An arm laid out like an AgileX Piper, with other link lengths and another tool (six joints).
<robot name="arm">
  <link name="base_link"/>
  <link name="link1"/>
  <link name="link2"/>
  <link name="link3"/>
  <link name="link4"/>
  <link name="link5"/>
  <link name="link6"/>
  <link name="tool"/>
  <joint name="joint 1" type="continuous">
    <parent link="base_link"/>
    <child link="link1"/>
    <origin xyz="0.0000 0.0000 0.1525" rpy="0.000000 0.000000 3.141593"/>
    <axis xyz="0 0 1"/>
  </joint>
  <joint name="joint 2" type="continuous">
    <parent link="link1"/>
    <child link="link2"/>
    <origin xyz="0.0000 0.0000 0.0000" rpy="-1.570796 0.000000 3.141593"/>
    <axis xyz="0 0 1"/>
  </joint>
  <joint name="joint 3" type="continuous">
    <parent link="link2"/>
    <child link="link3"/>
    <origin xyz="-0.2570 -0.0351 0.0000" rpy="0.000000 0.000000 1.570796"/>
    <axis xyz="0 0 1"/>
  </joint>
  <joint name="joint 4" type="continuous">
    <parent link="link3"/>
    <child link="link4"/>
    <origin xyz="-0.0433 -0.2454 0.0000" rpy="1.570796 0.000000 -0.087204"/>
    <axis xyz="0 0 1"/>
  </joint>
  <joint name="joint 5" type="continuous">
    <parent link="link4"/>
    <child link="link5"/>
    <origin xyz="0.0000 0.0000 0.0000" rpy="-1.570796 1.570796 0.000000"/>
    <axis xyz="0 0 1"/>
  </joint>
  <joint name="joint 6" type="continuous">
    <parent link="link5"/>
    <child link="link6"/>
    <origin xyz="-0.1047 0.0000 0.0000" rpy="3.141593 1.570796 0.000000"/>
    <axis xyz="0 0 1"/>
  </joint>
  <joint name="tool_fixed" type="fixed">
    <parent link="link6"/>
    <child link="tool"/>
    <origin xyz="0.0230 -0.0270 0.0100" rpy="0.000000 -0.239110 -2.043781"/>
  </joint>
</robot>
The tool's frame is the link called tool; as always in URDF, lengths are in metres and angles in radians. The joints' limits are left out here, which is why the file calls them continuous.
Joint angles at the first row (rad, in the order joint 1, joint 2, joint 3, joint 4, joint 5, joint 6):
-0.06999 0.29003 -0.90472 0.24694 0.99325 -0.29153
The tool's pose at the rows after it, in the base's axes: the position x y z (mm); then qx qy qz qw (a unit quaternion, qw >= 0):
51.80 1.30 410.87 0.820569 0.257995 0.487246 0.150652
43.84 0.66 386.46 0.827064 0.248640 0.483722 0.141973
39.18 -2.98 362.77 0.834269 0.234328 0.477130 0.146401
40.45 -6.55 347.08 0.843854 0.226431 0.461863 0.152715
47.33 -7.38 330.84 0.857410 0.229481 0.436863 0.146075
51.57 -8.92 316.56 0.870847 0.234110 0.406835 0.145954
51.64 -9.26 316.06 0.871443 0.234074 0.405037 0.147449
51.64 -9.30 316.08 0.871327 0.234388 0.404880 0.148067
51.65 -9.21 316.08 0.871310 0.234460 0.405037 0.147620
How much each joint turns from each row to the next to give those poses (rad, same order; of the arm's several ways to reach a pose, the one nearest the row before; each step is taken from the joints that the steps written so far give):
-0.00002 -0.07895 0.08027 -0.00415 0.02702 0.02187
0.00007 -0.09403 0.09045 -0.00656 0.01291 0.03161
-0.00004 -0.08653 0.08835 -0.03591 0.00376 0.03473
0.00001 -0.03507 0.05357 -0.03534 0.00724 0.02002
0.00003 -0.00261 0.04977 -0.00503 0.01127 0.00240
-0.00003 -0.00001 0.03635 -0.01835 0.02762 -0.00092
-0.00005 0.00004 0.00109 -0.00396 0.00157 -0.00006
0.00010 -0.00001 0.00000 -0.00080 0.00000 -0.00088
-0.00008 0.00001 -0.00001 0.00104 0.00000 -0.00008

